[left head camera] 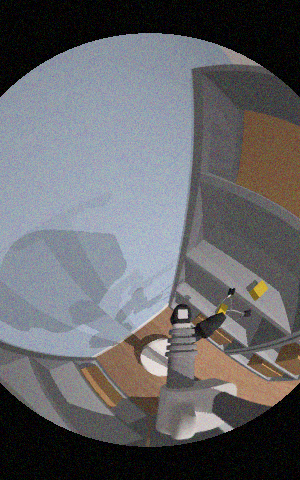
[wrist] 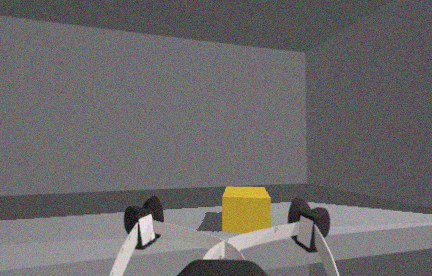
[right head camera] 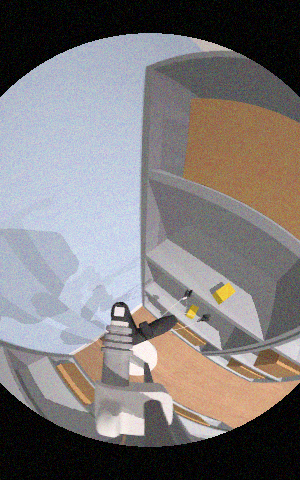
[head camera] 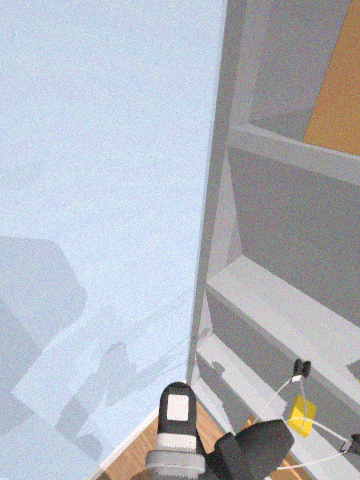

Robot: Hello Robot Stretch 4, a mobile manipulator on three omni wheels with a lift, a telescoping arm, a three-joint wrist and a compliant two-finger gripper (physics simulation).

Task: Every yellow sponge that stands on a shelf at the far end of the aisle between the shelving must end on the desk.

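Seen in the pictures: gripper, fingertip midpoint: [left head camera: 242, 299] [wrist: 225, 213] [right head camera: 200, 302] [head camera: 337, 397]; robot's base at its link origin: [left head camera: 161, 355] [right head camera: 135, 355].
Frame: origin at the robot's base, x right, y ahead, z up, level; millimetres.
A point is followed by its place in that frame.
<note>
One yellow sponge [left head camera: 259, 290] @[x 447, y 301, z 1008 mm] [right head camera: 223, 293] @[x 444, y 303, z 1008 mm] [wrist: 246, 214] @[x 416, y 294, z 986 mm] stands on a grey shelf board [head camera: 280, 295] @[x 297, y 553, z 963 mm] [left head camera: 215, 260] @[x 252, y 546, z 963 mm] [right head camera: 175, 260] @[x 242, y 545, z 963 mm] [wrist: 100, 232] @[x 328, y 461, z 963 mm]; a sliver of it shows at the right edge of the head view. A second yellow sponge [head camera: 302, 416] @[x 441, y 359, z 550 mm] [left head camera: 223, 309] @[x 455, y 364, z 551 mm] [right head camera: 192, 312] @[x 444, y 351, z 551 mm] is on a lower board [head camera: 250, 375] @[x 295, y 498, z 506 mm]. My gripper [head camera: 329, 406] [left head camera: 239, 302] @[x 314, y 272, z 1011 mm] [right head camera: 196, 306] @[x 314, y 272, z 1011 mm] [wrist: 225, 213] @[x 314, y 272, z 1011 mm] is open and empty, in front of the upper board. In the wrist view the upper sponge is ahead, beyond the fingertips, right of their middle. The desk does not show.
A pale blue wall [head camera: 110, 125] @[x -124, y 467, z 1443 mm] [left head camera: 110, 150] @[x -189, y 401, z 1514 mm] [right head camera: 75, 150] @[x -134, y 457, z 1521 mm] is at the left, meeting the shelving's side panel [head camera: 215, 165] @[x 55, y 604, z 1339 mm]. An orange-brown box or panel [head camera: 335, 90] @[x 197, y 491, z 1494 mm] [left head camera: 270, 160] @[x 254, y 434, z 1540 mm] [right head camera: 235, 150] @[x 284, y 404, z 1546 mm] fills the bay above. A white disc [left head camera: 155, 357] @[x -63, y -6, z 187 mm] [right head camera: 144, 357] @[x 87, y -7, z 187 mm] lies on the wooden floor. More shelving [left head camera: 75, 385] @[x -614, y -381, z 506 mm] is at lower left.
</note>
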